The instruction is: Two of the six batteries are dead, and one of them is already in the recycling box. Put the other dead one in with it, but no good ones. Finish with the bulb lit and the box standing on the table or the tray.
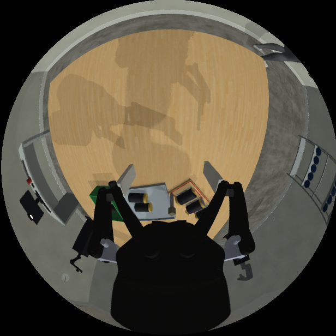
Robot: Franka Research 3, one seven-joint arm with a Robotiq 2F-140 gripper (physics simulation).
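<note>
My gripper (168, 168) is open and empty, its fingertips beyond the far edges of the tray and battery holder. The green recycling box (95, 194) is at the left, largely covered by the left finger; its contents are hidden. Two black batteries with gold ends, an upper one (137, 197) and a lower one (143, 207), lie on the grey tray (161, 200). The red-rimmed holder (200, 192) at the right bears a black battery (186, 195) and another (195, 206); a further dark piece is partly hidden by the right finger. I cannot tell whether the bulb is lit.
A small grey-brown block (172, 205) stands between tray and holder. The wooden table (165, 100) extends beyond them, with arm shadows across it. A grey bench-like unit (42, 185) is off the left side, a rack with dark round items (297, 157) off the right.
</note>
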